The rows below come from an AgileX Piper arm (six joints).
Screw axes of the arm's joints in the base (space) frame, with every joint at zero. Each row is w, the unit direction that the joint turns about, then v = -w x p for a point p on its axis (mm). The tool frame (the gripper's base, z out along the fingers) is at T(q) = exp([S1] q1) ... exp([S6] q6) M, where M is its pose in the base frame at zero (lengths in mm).
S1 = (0, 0, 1, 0, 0, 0)
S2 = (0, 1, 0, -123, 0, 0)
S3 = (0, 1, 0, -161.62, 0, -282.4)
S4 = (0.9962, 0, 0.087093, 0, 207.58, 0)
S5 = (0, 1, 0, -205.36, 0, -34.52)
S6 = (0.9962, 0, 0.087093, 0, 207.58, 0)
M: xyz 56.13 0 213.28 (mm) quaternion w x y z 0.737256 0 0.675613 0
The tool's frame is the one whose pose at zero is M.
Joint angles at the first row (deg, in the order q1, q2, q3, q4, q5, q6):
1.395, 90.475, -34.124, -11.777, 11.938, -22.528
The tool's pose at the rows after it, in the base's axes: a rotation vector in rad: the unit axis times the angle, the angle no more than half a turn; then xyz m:
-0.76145, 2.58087, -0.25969, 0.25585, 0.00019, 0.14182
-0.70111, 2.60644, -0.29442, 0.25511, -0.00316, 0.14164
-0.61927, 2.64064, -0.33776, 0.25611, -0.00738, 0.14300
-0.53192, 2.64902, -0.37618, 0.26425, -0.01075, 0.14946
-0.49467, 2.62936, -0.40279, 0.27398, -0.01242, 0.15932
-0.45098, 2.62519, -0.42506, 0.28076, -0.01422, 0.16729
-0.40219, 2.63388, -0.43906, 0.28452, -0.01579, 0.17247
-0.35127, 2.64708, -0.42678, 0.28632, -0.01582, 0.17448
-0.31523, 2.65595, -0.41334, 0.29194, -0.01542, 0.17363
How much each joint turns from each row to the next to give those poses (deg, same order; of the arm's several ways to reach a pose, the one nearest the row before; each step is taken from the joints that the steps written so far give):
-0.001, 0.000, 0.113, -6.824, 0.063, 8.349
0.001, -0.001, 0.059, -8.469, 1.080, 10.518
0.000, 0.130, -0.624, -6.968, 2.420, 9.728
0.001, 0.371, -2.272, -3.637, 2.499, 6.349
0.000, 0.002, -2.636, -0.881, 1.672, 1.542
-0.001, 0.017, -2.172, -0.176, 2.027, 1.235
0.000, 0.051, -1.523, 0.349, 2.001, 1.150
-0.001, 0.138, -0.863, 1.689, 1.073, 0.444
0.001, 1.183, -1.321, 1.042, 0.356, 0.596

